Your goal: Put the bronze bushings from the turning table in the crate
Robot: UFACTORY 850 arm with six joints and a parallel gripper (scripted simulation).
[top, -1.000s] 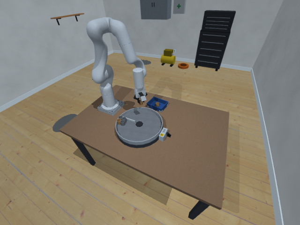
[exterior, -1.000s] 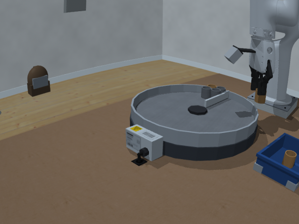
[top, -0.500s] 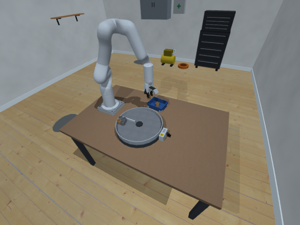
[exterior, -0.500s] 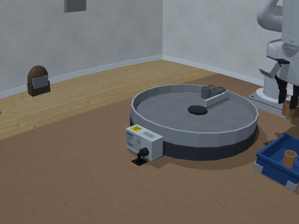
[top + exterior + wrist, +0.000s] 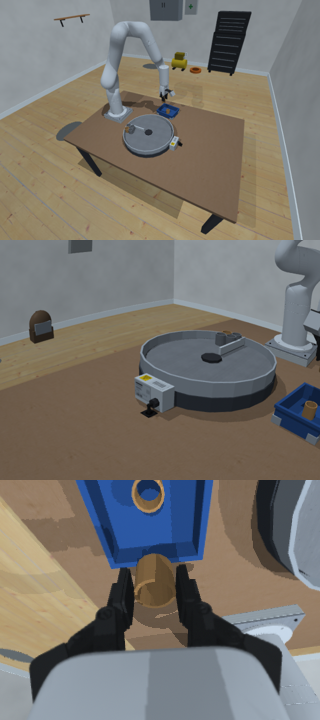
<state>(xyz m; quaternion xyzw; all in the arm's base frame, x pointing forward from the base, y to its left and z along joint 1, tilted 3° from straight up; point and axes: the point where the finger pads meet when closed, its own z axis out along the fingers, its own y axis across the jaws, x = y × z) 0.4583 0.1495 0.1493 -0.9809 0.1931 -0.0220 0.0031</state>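
The blue crate lies 40 mm ahead of my hand, 10 mm to the right of it and 150 mm below it. Also, from my hand: grey turning table: 50 mm behind, 360 mm to the right, 120 mm below.
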